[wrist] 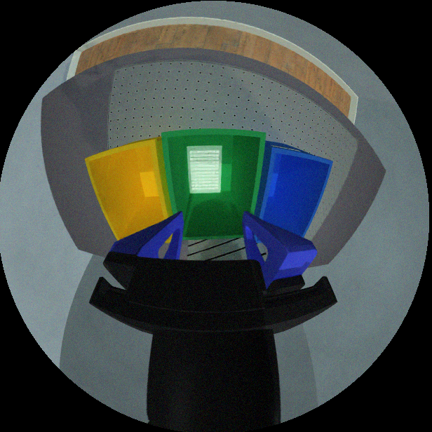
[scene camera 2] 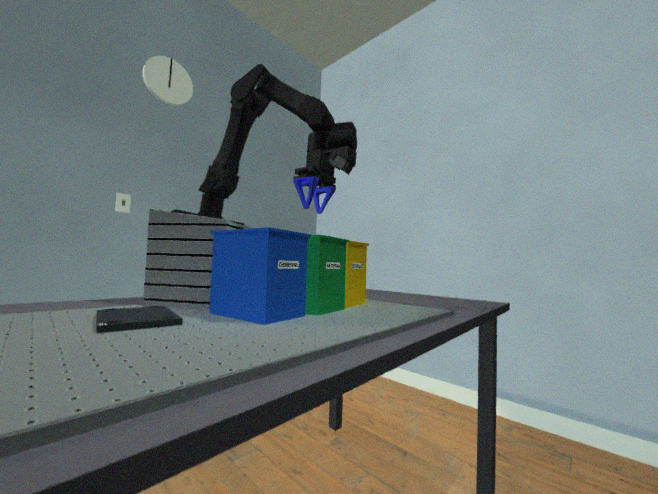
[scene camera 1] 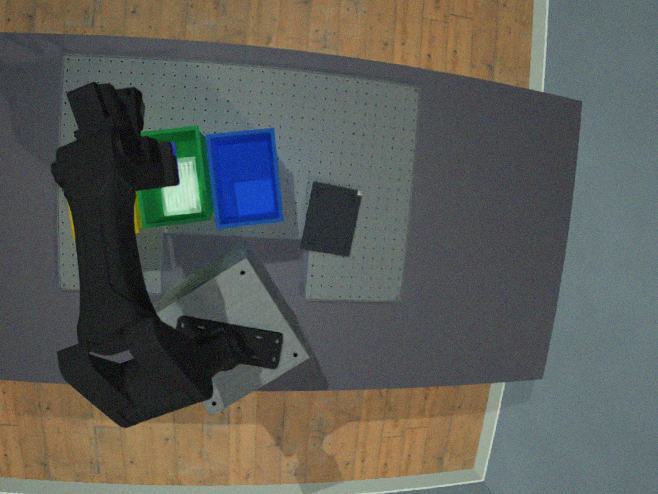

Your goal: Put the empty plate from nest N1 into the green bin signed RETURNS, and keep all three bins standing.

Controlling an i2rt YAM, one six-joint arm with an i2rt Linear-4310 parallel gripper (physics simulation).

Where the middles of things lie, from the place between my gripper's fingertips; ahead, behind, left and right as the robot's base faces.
Now: the green bin (scene camera 1: 189, 141) 1 cm behind my hand, 1 cm to the right of it and 16 cm below it. From my hand the other things lie so: yellow bin (scene camera 2: 356, 252) (6 cm behind, 12 cm to the left, 16 cm below); blue bin (scene camera 2: 258, 275) (1 cm ahead, 15 cm to the right, 16 cm below); white well plate (scene camera 1: 183, 199) (3 cm behind, 24 cm below).
